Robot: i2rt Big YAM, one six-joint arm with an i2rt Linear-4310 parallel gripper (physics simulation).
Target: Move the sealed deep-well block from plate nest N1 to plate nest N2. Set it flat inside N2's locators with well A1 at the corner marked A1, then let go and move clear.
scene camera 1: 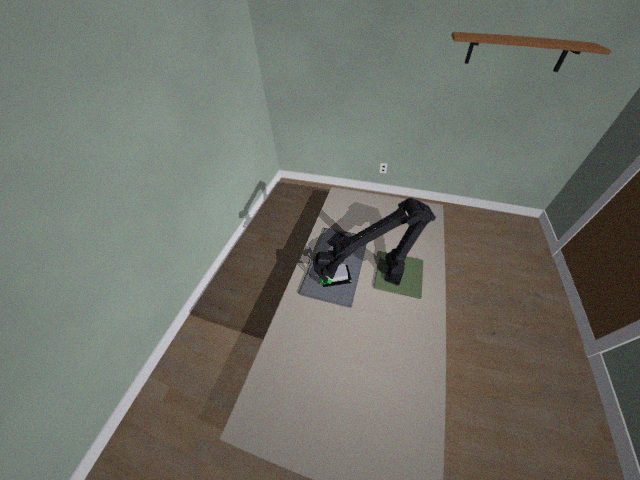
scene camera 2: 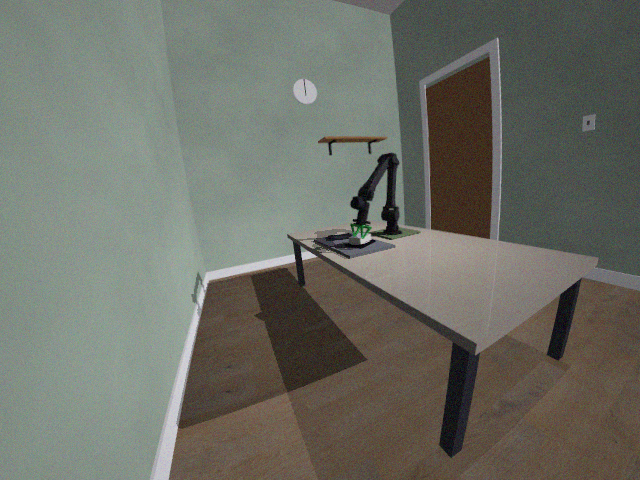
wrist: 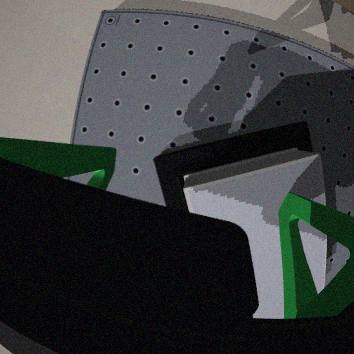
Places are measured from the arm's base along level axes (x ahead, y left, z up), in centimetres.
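Where they show: gripper, between the fingertips: point(scene camera 1: 325, 276) point(scene camera 2: 358, 237) point(wrist: 202, 181); arm's base, origin of its link: point(scene camera 1: 394, 275) point(scene camera 2: 392, 232).
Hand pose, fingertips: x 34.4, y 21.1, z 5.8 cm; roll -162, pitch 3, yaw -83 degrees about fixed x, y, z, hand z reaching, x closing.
Each offset is from my fingertips to the top centre of the thing. Level surfaces: height alone.
The sealed block @(dz -0.4, dx -3.5, dy -6.1 cm) point(scene camera 1: 340, 272) point(scene camera 2: 353, 240) point(wrist: 225, 200) is white and sits in a black nest @(dz -4.0, dx -3.6, dy -6.1 cm) point(scene camera 1: 338, 283) point(wrist: 235, 143) on the grey perforated board @(dz -5.7, dx +0.1, dy -15.3 cm) point(scene camera 1: 325, 296) point(scene camera 2: 356, 252) point(wrist: 125, 90). My gripper point(scene camera 1: 325, 281) point(scene camera 2: 360, 236) point(wrist: 202, 181) is open, its green fingers low at the block. In the wrist view one finger stands left of the block and the other overlaps its right part. A second black nest @(dz -4.0, dx +1.7, dy -30.8 cm) point(scene camera 2: 338, 237) lies farther back on the board. The nest labels and the A1 mark cannot be read. The gripper body hides the block's near part.
The arm's base stands on a green mat point(scene camera 1: 412, 279) point(scene camera 2: 408, 233), beside the board. Both rest on a long pale table @(dz -7.0 cm) point(scene camera 1: 361, 382) point(scene camera 2: 465, 273). A wooden shelf point(scene camera 1: 527, 41) point(scene camera 2: 352, 139) is fixed to the wall, well away from the arm.
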